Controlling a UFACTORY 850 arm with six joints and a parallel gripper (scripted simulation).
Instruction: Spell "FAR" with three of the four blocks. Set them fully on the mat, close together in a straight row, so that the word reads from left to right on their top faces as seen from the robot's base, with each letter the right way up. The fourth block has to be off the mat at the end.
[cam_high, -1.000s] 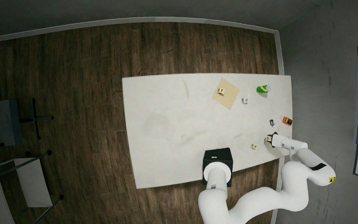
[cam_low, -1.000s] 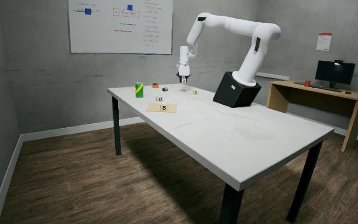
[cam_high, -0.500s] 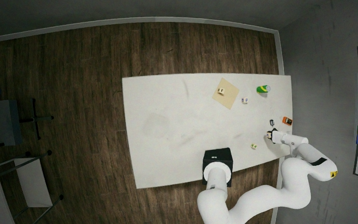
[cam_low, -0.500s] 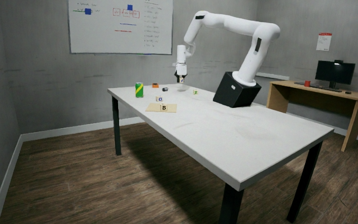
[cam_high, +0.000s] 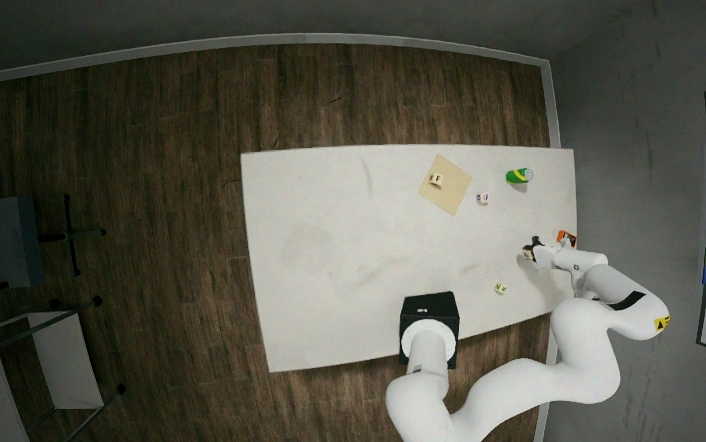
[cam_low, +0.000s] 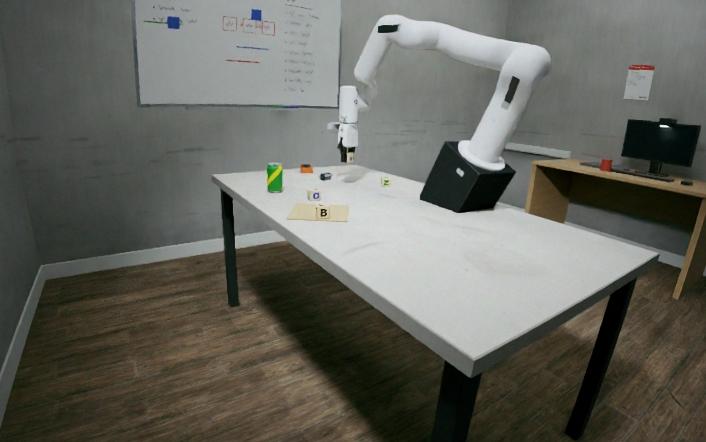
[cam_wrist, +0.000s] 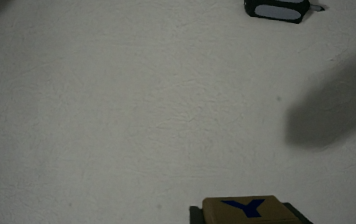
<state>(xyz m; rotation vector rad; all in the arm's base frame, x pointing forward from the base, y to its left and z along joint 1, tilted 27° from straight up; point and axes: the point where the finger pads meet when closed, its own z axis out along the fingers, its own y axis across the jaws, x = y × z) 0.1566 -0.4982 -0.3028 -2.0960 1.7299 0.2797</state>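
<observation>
The tan mat lies 370 mm ahead of my hand, 270 mm to the left of it and 130 mm below it. Round my hand: yellow can: 330 mm ahead, 90 mm to the right, 70 mm below; then dark object: 30 mm behind, 180 mm to the right, 120 mm below; then small orange object: 80 mm behind, 420 mm to the right, 120 mm below.
</observation>
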